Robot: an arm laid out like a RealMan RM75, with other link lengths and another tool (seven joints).
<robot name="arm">
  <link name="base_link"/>
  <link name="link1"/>
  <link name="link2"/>
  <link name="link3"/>
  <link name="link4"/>
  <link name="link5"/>
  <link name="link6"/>
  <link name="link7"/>
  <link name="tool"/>
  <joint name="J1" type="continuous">
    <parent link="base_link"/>
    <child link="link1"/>
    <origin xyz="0 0 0.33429" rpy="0 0 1.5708"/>
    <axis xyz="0 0 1"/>
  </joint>
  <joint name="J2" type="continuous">
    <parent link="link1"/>
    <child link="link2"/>
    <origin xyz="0 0 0" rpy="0 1.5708 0"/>
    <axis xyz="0 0 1"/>
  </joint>
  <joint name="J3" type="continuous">
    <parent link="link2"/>
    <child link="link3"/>
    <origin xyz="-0.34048 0 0" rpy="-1.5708 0 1.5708"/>
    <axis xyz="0 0 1"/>
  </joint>
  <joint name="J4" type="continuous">
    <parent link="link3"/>
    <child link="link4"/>
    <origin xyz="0 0 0" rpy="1.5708 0 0"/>
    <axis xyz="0 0 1"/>
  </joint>
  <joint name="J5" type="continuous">
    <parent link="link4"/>
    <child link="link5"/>
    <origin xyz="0 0.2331 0" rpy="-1.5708 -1.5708 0"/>
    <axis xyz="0 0 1"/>
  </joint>
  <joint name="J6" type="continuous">
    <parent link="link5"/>
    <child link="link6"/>
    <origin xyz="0 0 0" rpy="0 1.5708 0"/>
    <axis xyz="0 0 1"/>
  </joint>
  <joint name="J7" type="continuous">
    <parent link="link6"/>
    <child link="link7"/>
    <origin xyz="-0.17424 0 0" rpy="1.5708 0 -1.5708"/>
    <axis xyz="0 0 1"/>
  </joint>
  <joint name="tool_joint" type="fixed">
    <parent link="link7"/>
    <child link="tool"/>
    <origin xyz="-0.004 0.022 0.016" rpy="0.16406 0 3.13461"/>
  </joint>
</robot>
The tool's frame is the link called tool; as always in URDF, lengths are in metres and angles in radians. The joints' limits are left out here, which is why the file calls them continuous.
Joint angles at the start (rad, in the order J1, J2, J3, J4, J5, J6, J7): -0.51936, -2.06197, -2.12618, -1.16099, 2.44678, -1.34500, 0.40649
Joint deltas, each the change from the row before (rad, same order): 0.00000, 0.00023, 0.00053, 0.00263, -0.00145, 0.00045, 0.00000; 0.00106, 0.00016, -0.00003, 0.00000, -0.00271, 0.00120, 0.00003; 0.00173, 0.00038, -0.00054, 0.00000, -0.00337, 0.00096, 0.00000; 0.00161, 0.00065, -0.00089, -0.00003, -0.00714, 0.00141, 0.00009; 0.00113, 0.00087, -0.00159, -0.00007, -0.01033, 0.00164, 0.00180; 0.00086, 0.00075, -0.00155, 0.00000, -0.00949, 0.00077, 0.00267; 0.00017, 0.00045, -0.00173, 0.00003, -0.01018, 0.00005, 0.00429; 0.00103, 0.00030, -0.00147, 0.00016, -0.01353, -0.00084, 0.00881; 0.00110, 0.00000, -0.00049, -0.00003, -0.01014, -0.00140, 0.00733; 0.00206, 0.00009, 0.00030, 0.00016, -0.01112, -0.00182, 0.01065; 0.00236, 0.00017, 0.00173, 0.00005, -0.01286, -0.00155, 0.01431; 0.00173, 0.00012, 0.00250, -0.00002, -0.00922, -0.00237, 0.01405; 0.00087, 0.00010, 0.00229, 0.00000, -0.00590, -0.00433, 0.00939
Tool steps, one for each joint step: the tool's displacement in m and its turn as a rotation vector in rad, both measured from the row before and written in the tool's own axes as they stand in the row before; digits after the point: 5 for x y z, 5 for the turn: 0.00041, 0.00009, 0.00041, 0.00136, 0.00105, -0.00169; -0.00001, 0.00004, -0.00013, 0.00146, -0.00206, -0.00117; 0.00016, 0.00029, -0.00034, 0.00170, -0.00243, -0.00223; -0.00037, -0.00022, -0.00047, 0.00468, -0.00475, -0.00270; -0.00095, -0.00074, -0.00060, 0.00738, -0.00671, -0.00142; -0.00079, -0.00079, -0.00053, 0.00716, -0.00541, -0.00036; -0.00092, -0.00127, -0.00037, 0.00856, -0.00498, 0.00143; -0.00050, -0.00167, -0.00032, 0.01172, -0.00447, 0.00447; -0.00002, -0.00138, -0.00012, 0.00915, -0.00214, 0.00410; 0.00053, -0.00130, -0.00010, 0.00980, -0.00089, 0.00668; 0.00065, -0.00164, 0.00006, 0.01106, -0.00036, 0.01079; 0.00089, -0.00143, 0.00024, 0.00853, 0.00234, 0.01208; 0.00102, -0.00132, 0.00029, 0.00685, 0.00451, 0.00835
